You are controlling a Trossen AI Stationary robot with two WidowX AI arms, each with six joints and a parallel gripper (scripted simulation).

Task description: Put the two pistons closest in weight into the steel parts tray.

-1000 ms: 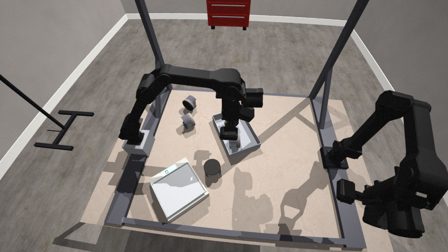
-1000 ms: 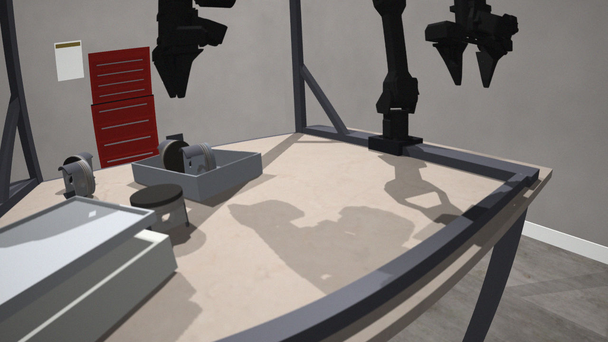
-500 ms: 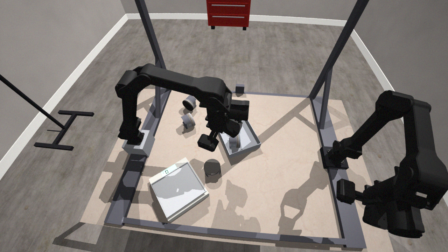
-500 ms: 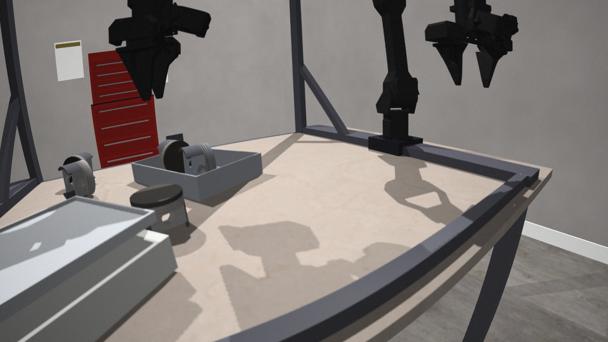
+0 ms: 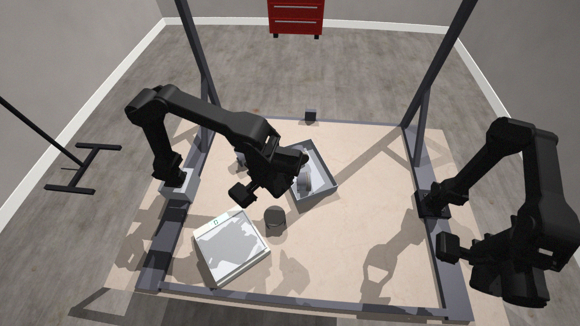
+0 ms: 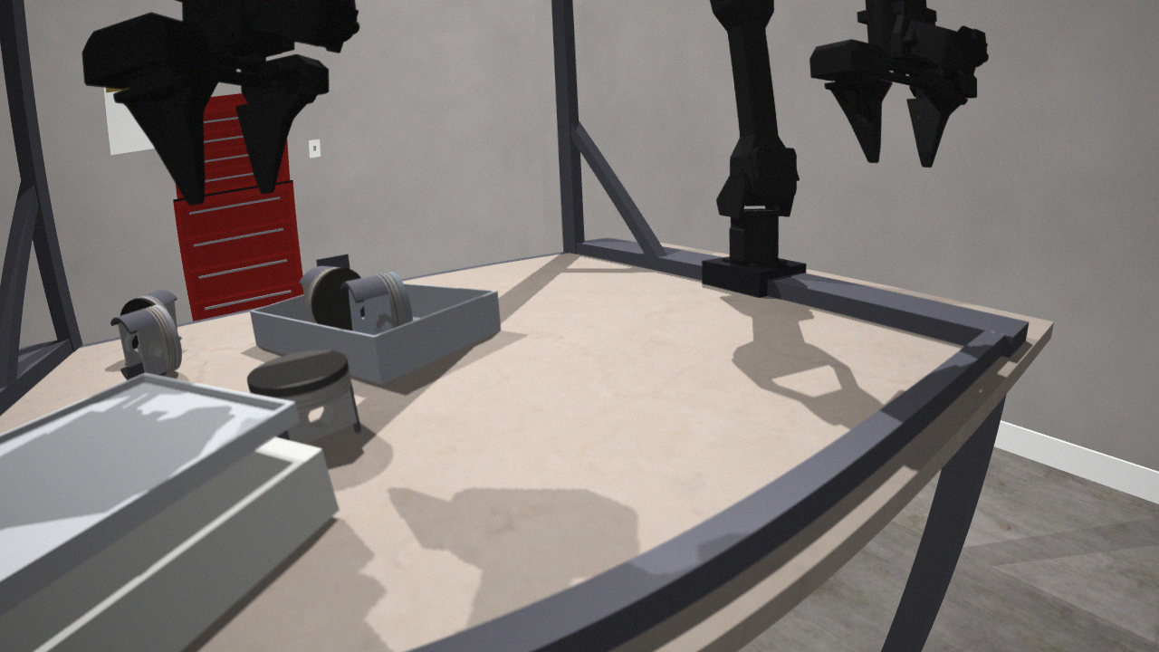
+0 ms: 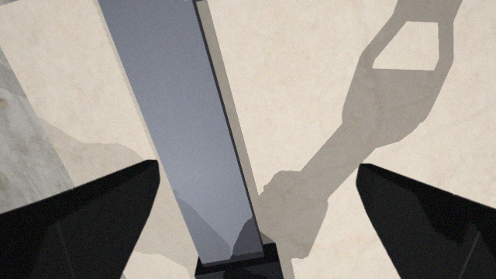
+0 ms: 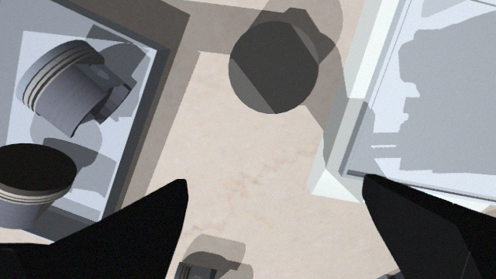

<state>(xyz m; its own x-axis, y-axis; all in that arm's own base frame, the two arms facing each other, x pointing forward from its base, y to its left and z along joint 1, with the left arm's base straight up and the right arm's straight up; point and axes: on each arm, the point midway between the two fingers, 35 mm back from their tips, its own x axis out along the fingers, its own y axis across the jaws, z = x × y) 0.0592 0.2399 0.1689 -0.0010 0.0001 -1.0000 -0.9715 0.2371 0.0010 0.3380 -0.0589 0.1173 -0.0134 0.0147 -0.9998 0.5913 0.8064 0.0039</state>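
Now: the scale pan 14 cm below my right hand, 13 cm ahead of it and 10 cm to the right of it. Round my right hand: scale 16 cm below, 12 cm ahead, 10 cm to the right; then steel parts tray 19 cm below, 18 cm behind, 11 cm to the left.
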